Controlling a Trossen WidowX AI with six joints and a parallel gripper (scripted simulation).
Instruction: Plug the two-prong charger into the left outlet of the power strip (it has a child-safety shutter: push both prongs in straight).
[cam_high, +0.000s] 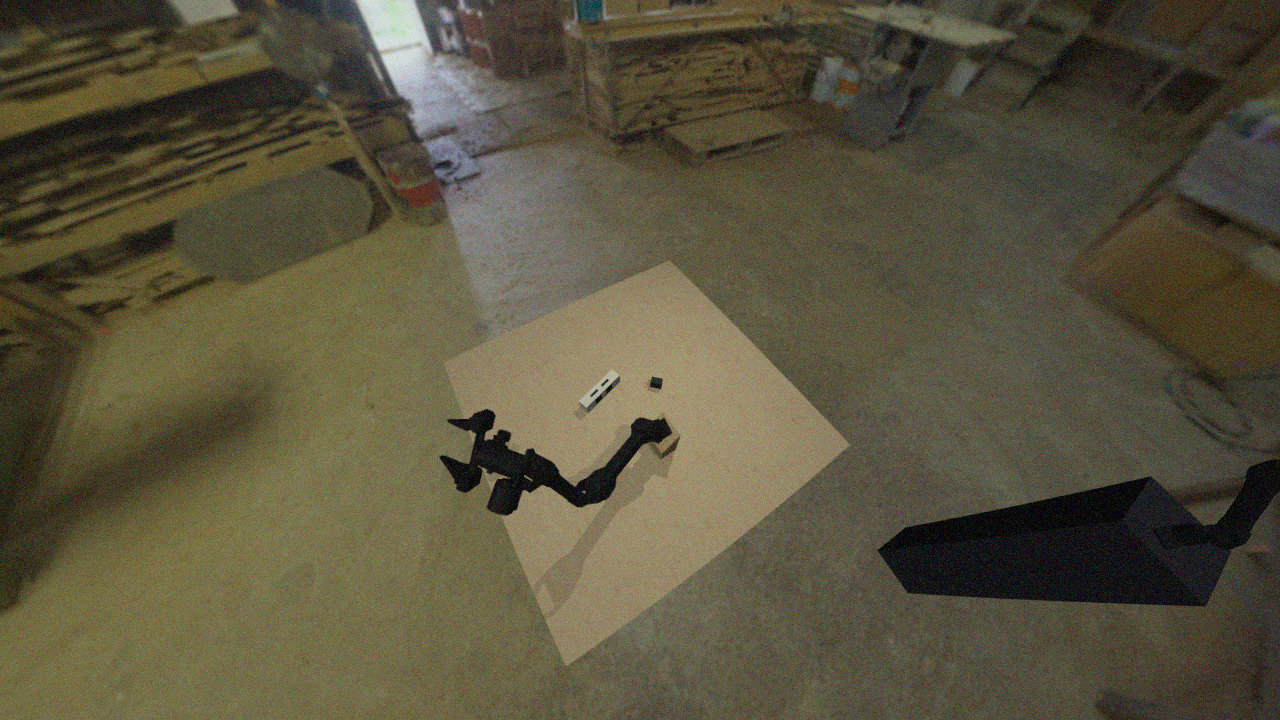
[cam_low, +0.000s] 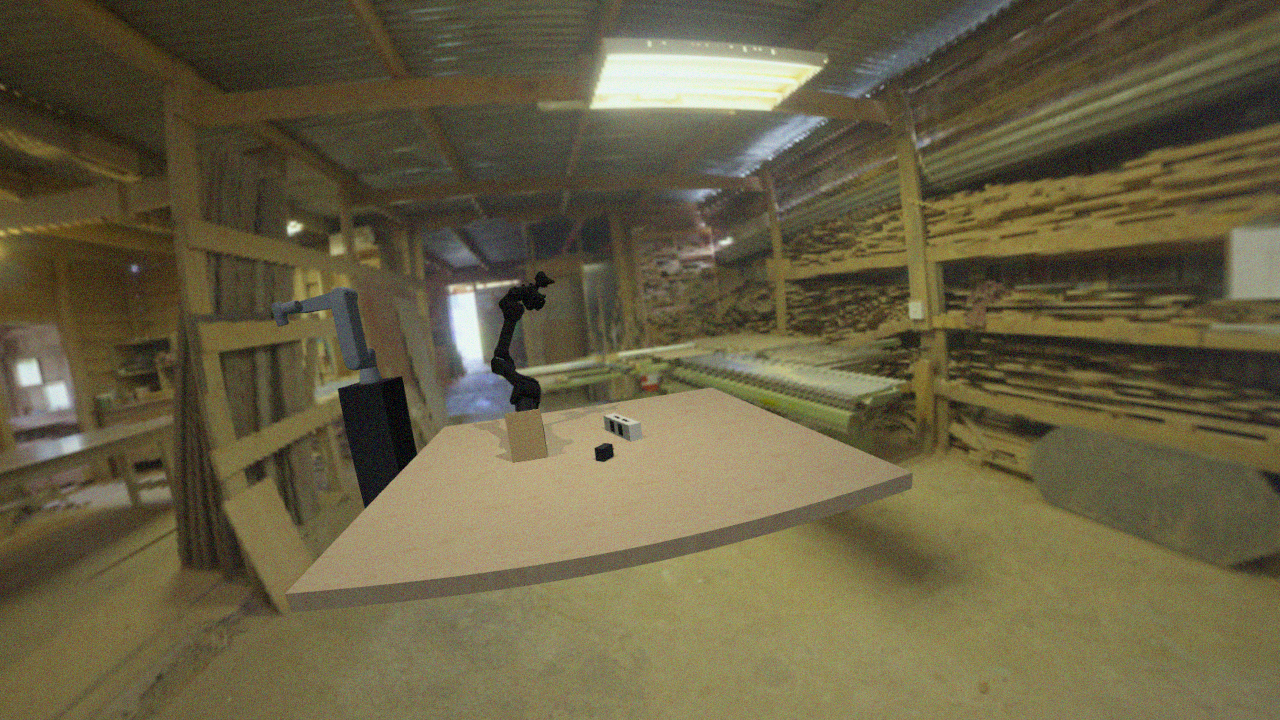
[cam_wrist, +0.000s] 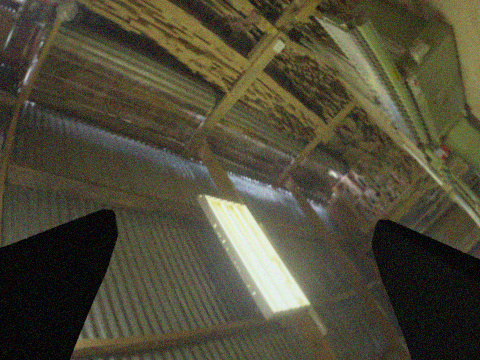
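Now: the black two-prong charger 170 mm ahead of my gripper tip, 660 mm to the right of it and 540 mm below it.
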